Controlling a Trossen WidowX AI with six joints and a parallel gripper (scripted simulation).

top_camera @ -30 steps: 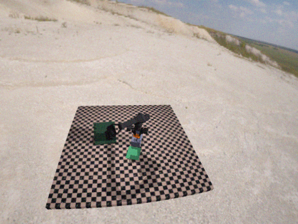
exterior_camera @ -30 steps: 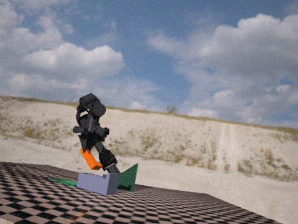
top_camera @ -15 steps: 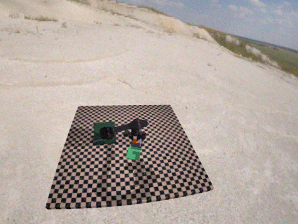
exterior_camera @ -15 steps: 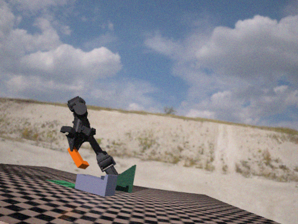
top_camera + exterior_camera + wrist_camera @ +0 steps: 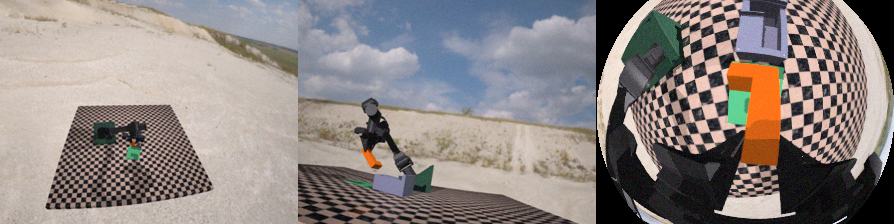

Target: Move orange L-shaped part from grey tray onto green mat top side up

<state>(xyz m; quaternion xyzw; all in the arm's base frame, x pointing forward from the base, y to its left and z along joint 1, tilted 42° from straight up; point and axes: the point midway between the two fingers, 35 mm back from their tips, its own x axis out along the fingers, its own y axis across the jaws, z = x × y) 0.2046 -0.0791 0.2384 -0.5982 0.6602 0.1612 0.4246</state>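
The green mat lies 1 cm ahead of my gripper tip, 2 cm to the left of it and 16 cm below it. Also, from my gripper tip: orange L-shaped part (4 cm to the left, 3 cm below).
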